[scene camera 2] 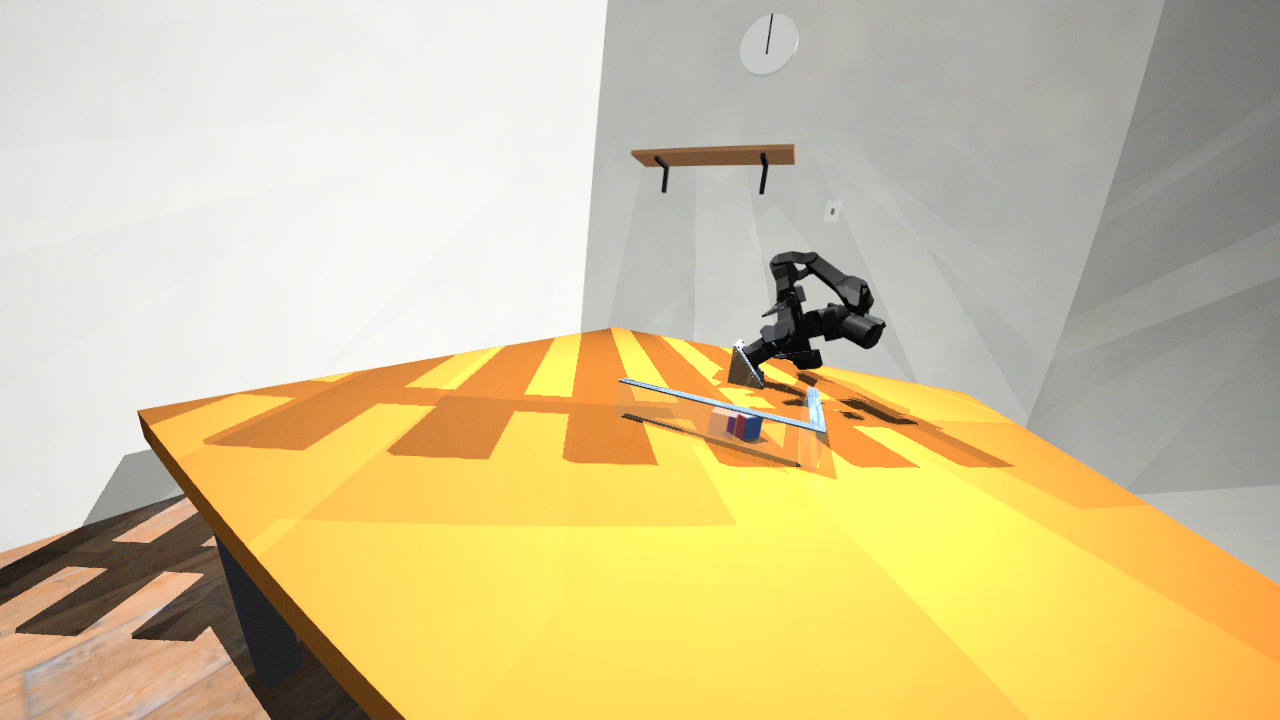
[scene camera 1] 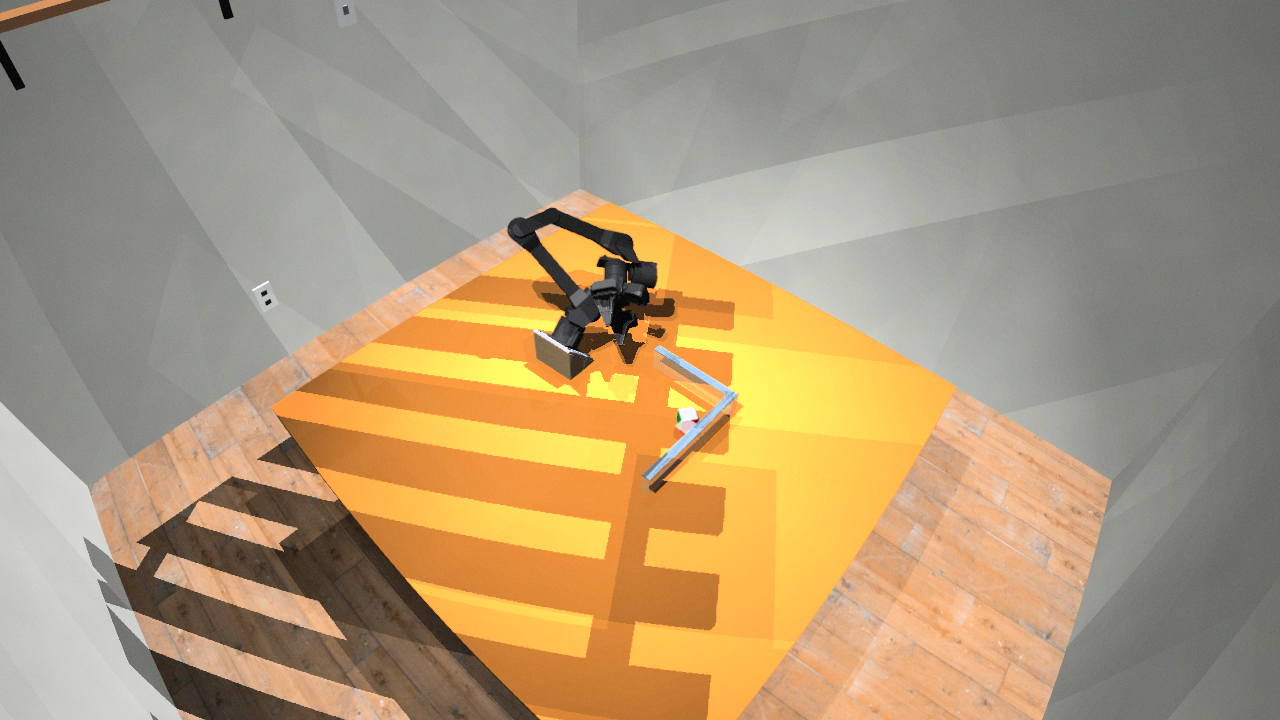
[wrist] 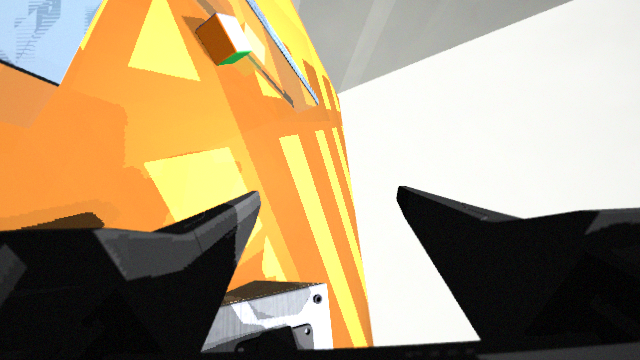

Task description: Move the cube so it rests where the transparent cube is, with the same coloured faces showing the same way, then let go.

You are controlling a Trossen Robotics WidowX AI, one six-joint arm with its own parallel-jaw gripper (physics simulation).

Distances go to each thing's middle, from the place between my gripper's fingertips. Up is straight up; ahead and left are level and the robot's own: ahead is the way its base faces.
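I find the L-shaped rail point(scene camera 2: 799, 443) 110 mm below my hand, 160 mm ahead of it and 50 mm to the right of it. There is a faint transparent cube point(wrist: 255, 60) too, and that one is 120 mm below my hand, 240 mm ahead of it and 40 mm to the right of it.
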